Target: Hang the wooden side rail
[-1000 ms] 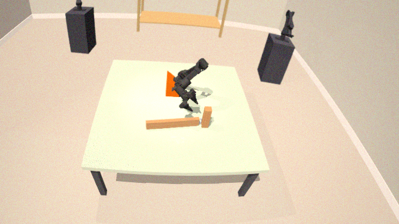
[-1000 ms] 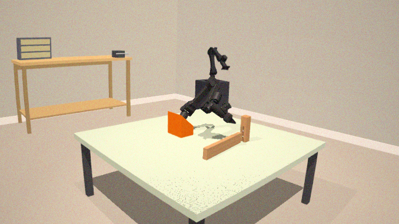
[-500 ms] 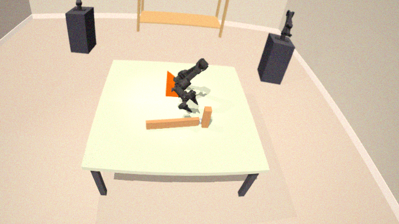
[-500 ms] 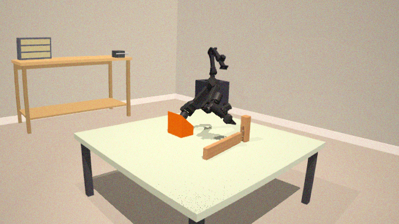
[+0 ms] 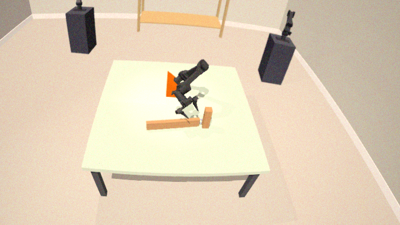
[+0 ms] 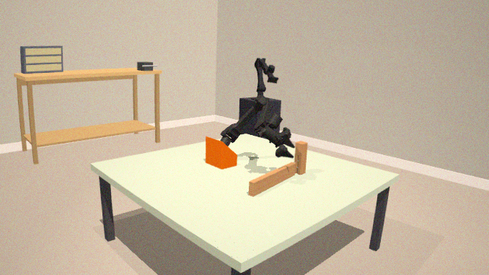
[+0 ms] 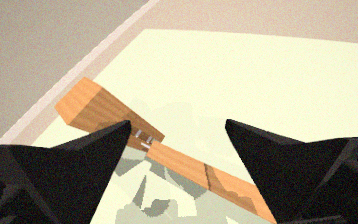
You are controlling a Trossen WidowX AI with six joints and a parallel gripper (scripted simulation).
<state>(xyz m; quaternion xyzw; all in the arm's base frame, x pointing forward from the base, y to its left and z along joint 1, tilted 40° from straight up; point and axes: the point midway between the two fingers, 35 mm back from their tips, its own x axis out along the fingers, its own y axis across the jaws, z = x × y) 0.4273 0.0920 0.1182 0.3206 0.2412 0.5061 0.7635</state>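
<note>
The upright headboard post is 5 cm behind my gripper tip, 10 cm to the left of it and 6 cm below it.
</note>
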